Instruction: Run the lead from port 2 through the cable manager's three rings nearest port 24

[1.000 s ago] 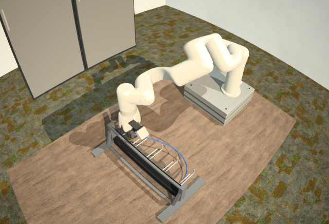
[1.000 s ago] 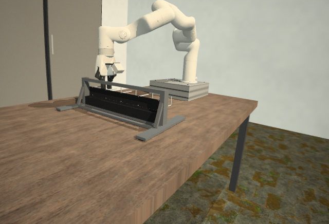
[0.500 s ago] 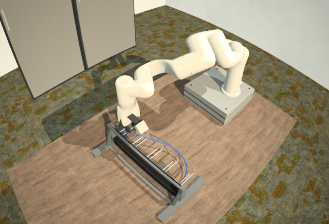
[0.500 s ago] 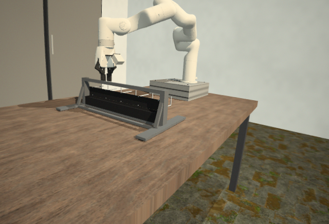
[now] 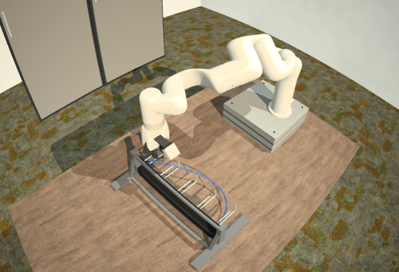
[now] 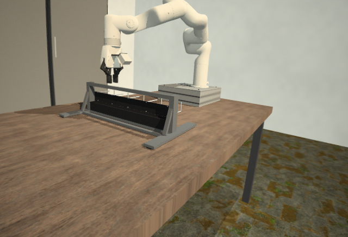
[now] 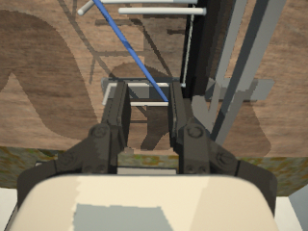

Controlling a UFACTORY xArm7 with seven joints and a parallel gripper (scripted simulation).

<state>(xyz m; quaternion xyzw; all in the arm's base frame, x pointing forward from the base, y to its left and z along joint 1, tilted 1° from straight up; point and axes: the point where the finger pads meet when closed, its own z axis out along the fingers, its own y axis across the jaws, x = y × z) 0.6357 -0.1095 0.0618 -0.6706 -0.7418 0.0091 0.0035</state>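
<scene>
My hand is 15 cm to the right of the grey rack, 10 cm above it and 5 cm short of it.
</scene>
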